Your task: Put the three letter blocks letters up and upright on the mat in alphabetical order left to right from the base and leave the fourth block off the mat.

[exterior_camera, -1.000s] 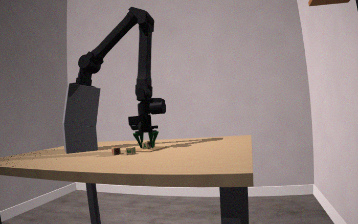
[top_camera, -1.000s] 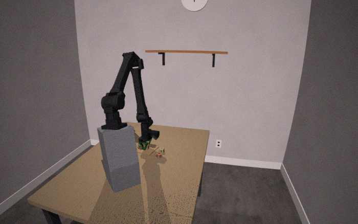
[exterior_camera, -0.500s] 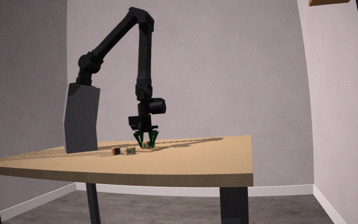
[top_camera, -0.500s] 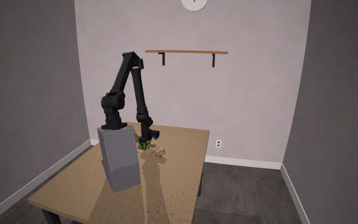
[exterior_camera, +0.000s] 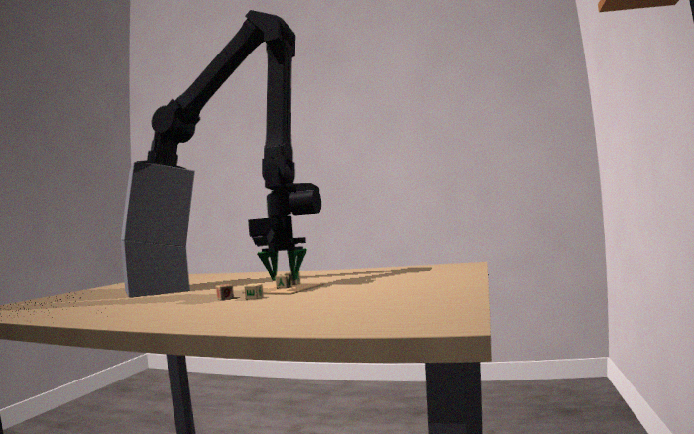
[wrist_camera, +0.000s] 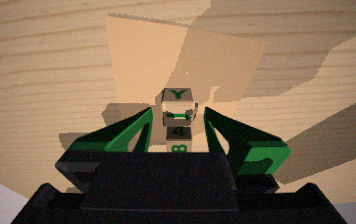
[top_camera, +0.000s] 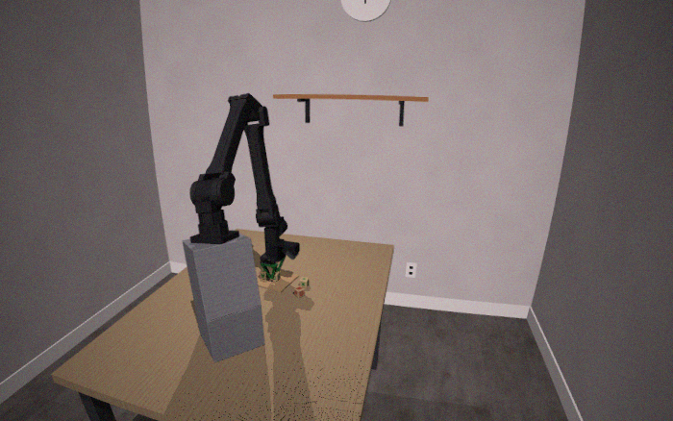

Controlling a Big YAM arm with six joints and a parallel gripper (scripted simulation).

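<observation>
The green-lettered block is 10 mm below my hand. From my hand the other things lie so: dark block: 10 mm behind, 40 mm to the left, 10 mm below; then pale mat: 30 mm below.
</observation>
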